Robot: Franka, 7 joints.
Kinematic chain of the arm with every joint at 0, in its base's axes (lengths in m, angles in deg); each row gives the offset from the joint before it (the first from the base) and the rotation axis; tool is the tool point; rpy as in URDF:
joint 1: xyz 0 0 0.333 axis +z
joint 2: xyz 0 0 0 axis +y
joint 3: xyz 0 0 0.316 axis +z
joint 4: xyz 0.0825 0 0 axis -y
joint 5: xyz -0.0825 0 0.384 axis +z
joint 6: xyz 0 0 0 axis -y
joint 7: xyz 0.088 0 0 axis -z
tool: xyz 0 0 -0.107 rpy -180 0 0
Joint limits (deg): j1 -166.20..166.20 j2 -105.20..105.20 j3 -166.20..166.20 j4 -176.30..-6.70 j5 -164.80..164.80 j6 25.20..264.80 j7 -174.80..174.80
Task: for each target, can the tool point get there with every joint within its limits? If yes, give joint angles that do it. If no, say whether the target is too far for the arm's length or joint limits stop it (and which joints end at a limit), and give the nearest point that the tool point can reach.
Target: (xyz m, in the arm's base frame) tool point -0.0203 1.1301 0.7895
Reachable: no: too far | nearest point -0.0143 0.7953 0.6543 | short by 0.361 m
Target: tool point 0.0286 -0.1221 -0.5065
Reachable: no: joint limits stop it (at a limit: joint 2) | nearest point 0.0371 -0.1583 -0.3469 | short by 0.164 m
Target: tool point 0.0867 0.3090 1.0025
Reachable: yes | joints 43.92 -5.31 40.35 -66.06 -136.83 52.12 91.16
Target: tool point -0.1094 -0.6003 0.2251
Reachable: yes | joints -82.28 28.77 -18.17 -111.70 -16.51 133.49 3.41
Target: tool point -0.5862 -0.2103 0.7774
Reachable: yes | joints -123.85 16.07 -40.05 -81.64 27.10 196.47 -125.51
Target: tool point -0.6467 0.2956 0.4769
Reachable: yes | joints 136.43 50.46 15.99 -59.80 101.59 55.19 -58.32
